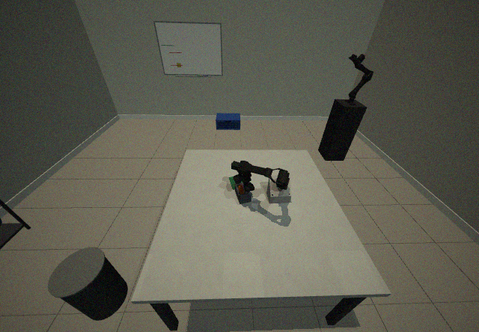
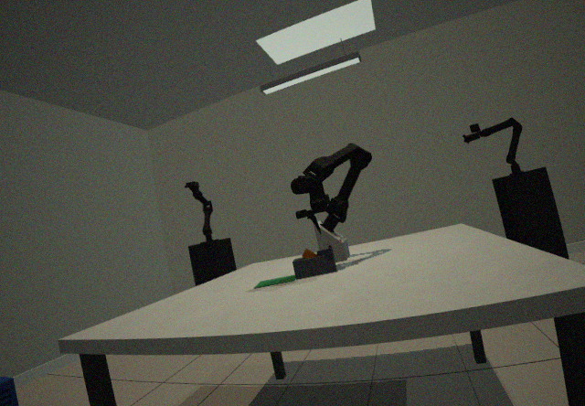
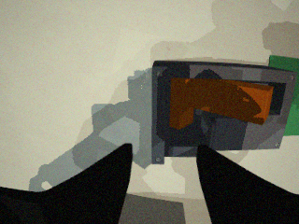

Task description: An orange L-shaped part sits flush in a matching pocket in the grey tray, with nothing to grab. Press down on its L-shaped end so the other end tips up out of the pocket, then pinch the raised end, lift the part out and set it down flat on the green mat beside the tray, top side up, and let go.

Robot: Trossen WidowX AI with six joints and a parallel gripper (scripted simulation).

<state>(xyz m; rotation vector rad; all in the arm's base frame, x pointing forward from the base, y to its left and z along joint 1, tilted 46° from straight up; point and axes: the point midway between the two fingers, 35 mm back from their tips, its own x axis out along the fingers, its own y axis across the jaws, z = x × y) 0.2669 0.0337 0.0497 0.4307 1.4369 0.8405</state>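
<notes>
Right now the orange L-shaped part is 10 mm ahead of my gripper tip, 40 mm to the right of it and 100 mm below it. The rest, counted from my gripper tip: green mat 50 mm ahead, 210 mm to the right, 160 mm below; dark grey tray 10 mm ahead, 60 mm to the right, 150 mm below.
</notes>
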